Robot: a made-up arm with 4 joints. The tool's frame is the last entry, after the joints. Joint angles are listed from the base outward. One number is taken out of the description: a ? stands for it. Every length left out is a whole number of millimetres.
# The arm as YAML. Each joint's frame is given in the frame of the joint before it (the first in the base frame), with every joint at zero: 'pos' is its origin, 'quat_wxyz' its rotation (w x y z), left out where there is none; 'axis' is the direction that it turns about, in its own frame. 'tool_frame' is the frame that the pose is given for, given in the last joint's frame.
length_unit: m
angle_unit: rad
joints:
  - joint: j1
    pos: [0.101, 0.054, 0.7]
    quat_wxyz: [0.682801, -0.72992, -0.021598, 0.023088]
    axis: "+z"
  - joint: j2
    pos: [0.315, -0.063, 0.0]
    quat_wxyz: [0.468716, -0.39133, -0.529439, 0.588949]
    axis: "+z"
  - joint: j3
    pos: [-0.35, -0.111, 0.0]
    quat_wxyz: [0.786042, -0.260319, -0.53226, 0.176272]
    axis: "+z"
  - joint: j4
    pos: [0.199, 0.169, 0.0]
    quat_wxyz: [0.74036, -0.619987, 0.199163, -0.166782]
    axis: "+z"
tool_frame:
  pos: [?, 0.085, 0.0]
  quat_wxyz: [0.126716, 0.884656, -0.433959, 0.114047]
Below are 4 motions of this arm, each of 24 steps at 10 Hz.
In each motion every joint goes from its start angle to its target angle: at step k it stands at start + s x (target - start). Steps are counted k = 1, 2, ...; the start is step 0. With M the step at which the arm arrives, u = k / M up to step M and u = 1 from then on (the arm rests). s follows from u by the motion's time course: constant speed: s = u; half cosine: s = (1 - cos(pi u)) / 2; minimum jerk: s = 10 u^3 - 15 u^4 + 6 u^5.
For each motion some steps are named. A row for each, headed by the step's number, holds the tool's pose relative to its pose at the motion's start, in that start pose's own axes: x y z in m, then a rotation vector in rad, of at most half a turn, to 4 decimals.
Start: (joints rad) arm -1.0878 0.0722 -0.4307 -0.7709
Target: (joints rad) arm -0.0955 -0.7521 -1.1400 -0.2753
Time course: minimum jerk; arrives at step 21
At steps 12, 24:
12: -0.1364 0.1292 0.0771 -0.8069 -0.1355 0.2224
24: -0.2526 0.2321 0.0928 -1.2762 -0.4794 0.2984

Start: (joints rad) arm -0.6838 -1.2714 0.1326 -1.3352
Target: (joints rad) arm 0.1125 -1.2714 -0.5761 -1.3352
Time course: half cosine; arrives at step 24
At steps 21, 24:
21: -0.0655 0.0261 0.1079 -1.3258 0.4598 -0.1555
24: -0.0662 0.0344 0.1117 -1.3778 0.4773 -0.1668

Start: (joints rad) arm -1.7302 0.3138 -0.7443 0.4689
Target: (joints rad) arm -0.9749 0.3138 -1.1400 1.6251
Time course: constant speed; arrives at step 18
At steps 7, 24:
7: -0.0894 -0.0418 0.0310 0.2574 -0.0971 -0.1664
24: -0.2001 -0.1158 0.0652 0.8015 -0.0386 -0.3895

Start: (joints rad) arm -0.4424 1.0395 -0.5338 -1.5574
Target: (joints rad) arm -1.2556 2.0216 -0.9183 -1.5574
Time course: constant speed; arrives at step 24
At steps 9, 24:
9: -0.1373 -0.0929 0.0458 -0.3109 0.0978 -0.3902
24: -0.3331 -0.0037 0.1735 -0.9352 0.3038 -0.9589

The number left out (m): 0.104
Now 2 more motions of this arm.
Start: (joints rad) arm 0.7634 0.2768 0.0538 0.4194
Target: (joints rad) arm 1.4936 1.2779 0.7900 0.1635
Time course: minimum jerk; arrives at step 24
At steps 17, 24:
17: -0.3911 -0.1917 0.0844 0.6231 0.7295 1.2940
24: -0.4337 -0.2840 0.1262 0.7177 0.9075 1.5226

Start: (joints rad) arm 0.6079 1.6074 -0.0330 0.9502
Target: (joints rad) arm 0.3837 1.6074 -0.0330 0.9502
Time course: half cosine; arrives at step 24
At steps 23, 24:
23: 0.0797 0.0308 -0.0325 0.0738 -0.2099 -0.0182
24: 0.0801 0.0310 -0.0326 0.0741 -0.2108 -0.0182

